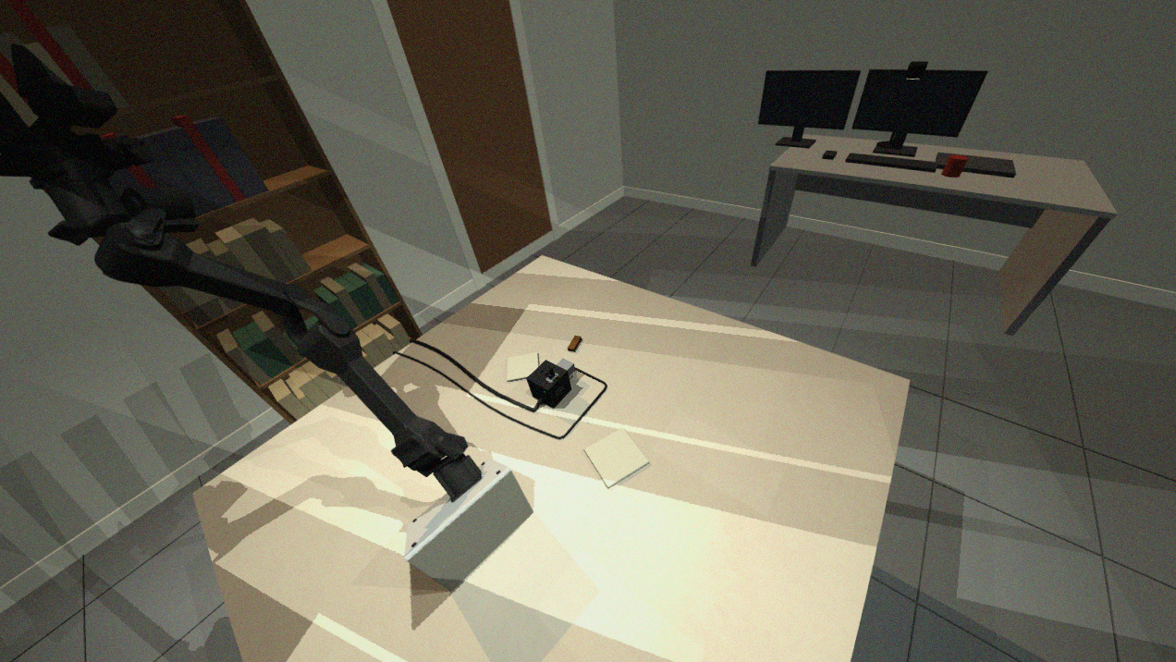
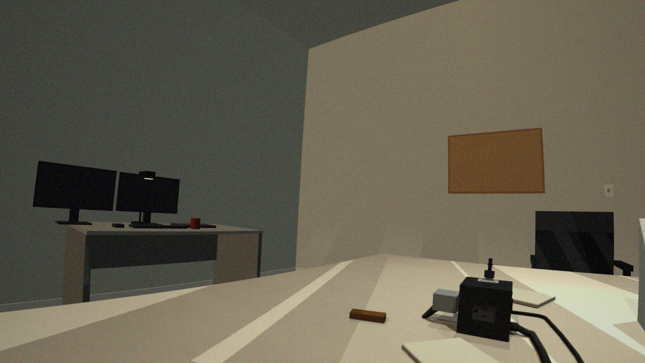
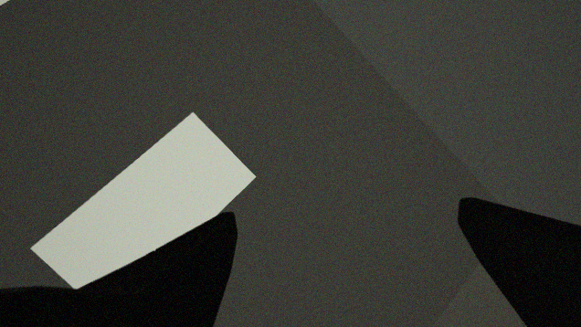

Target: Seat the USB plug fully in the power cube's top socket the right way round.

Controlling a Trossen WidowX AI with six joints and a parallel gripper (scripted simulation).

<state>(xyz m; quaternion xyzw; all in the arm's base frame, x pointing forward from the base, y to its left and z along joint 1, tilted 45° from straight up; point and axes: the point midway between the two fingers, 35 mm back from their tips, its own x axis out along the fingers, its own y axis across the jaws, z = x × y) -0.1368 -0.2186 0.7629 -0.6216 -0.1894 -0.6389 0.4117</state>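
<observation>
Now: the dark usb plug 74 cm below my gripper tip, 48 cm ahead of it and 27 cm to the right of it. Also, from my gripper tip: pale flat pad 82 cm below, 51 cm to the right, 46 cm ahead; brown block 82 cm below, 64 cm ahead, 15 cm to the right.
</observation>
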